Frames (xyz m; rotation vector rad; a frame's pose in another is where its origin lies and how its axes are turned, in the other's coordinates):
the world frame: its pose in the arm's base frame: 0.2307 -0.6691 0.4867 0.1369 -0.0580 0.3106
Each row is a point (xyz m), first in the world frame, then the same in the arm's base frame.
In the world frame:
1: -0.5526 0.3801 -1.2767
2: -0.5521 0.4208 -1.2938
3: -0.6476 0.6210 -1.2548
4: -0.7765 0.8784 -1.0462
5: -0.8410 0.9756 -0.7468
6: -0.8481 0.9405 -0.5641
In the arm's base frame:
1: -0.3661 -0.2940 -0.7715
2: -0.3776 -0.2531 -0.7832
3: -0.5315 -0.0986 -0.7270
4: -0.7409 0.0755 -0.4985
5: -0.8429 0.1050 -0.1952
6: -0.8454 0.0436 -0.0195

